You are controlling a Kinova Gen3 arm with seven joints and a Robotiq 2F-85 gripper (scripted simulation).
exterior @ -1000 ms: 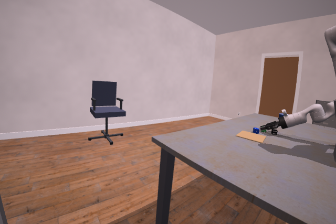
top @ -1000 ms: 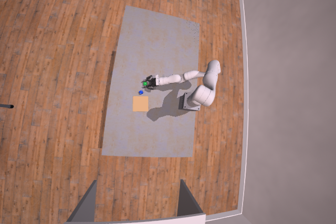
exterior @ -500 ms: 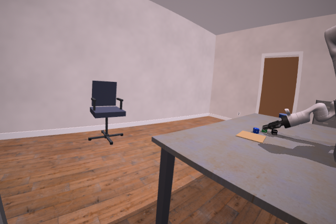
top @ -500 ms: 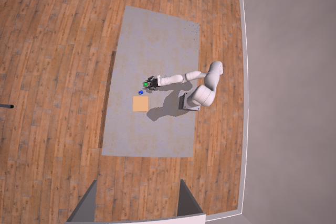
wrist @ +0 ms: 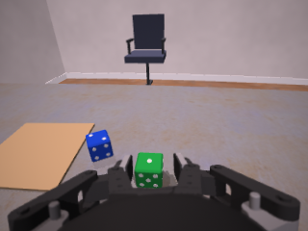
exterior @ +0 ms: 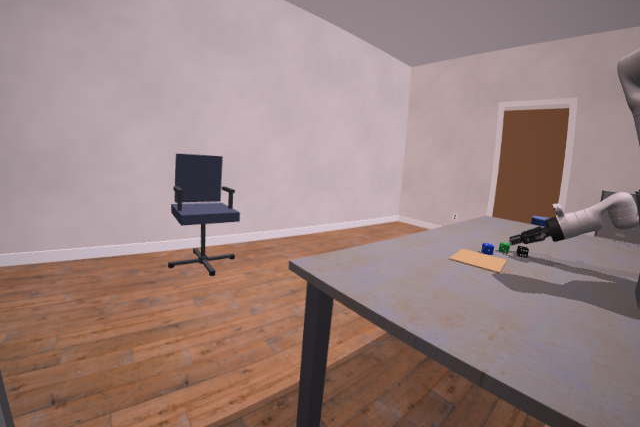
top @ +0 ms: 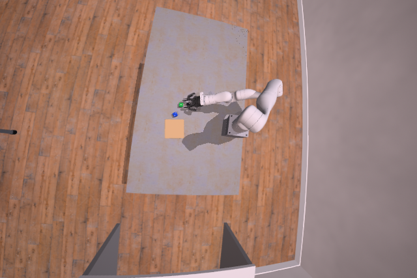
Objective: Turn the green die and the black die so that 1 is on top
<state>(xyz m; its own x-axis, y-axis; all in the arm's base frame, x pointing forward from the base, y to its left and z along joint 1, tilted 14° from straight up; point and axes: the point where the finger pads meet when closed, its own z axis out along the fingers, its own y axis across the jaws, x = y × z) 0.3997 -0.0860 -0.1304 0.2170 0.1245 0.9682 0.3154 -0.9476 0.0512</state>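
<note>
My gripper is now 3 cm short of the green die, 1 cm to the right of it and 3 cm above it. The rest, counted from my hand: black die (3 cm behind, 3 cm below); then blue die (5 cm ahead, 10 cm to the left, 3 cm below); then tan mat (2 cm ahead, 20 cm to the left, 5 cm below).
</note>
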